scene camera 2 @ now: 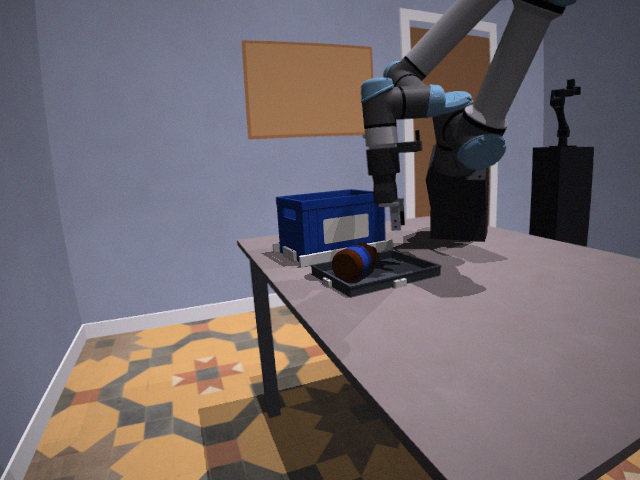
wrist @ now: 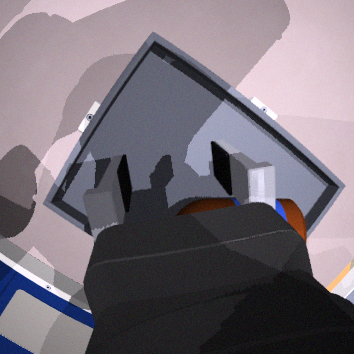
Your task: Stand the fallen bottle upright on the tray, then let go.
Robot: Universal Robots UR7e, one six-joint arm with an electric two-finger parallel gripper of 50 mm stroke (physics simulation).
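Places are measured from the arm's base along level axes (x ahead, y left, z up), in centimetres.
Where they show: gripper, fingertip midpoint: [scene camera 2: 398, 227] [wrist: 170, 164]; arm's base at its link origin: [scene camera 2: 457, 160].
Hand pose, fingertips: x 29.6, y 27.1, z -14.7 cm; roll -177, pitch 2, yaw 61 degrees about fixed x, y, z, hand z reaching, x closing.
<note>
Each offset is from my fingertips to the top centre of the thing. "spot": to the spot under its first point.
The brown bottle with a blue band {dy -1.3, dx +9.5, dz -3.4 cm} [scene camera 2: 354, 262] [wrist: 296, 216] lies on its side in the dark grey tray {dy +0.0, dx +6.1, dz -8.8 cm} [scene camera 2: 382, 286] [wrist: 300, 151]. Its base faces the camera in the scene view, and its neck is hidden there. In the wrist view much of it is hidden behind the gripper body. My gripper [scene camera 2: 398, 226] [wrist: 170, 164] is open and empty, pointing down above the tray. In the wrist view tray floor and shadow show between the fingers, and the bottle lies below and to the right of them, behind the right finger.
A blue crate {dy -27.4, dx +12.1, dz +6.2 cm} [scene camera 2: 305, 227] [wrist: 10, 282] with a pale label stands behind the tray, close to it, with a low white strip {spot: dy -13.9, dx +18.6, dz -9.3 cm} [scene camera 2: 316, 257] along its front. Small white clips {spot: dy +10.0, dx +3.0, dz -10.3 cm} [scene camera 2: 400, 282] [wrist: 264, 109] sit at the tray's sides. The table edge [scene camera 2: 305, 327] runs left of the tray.
</note>
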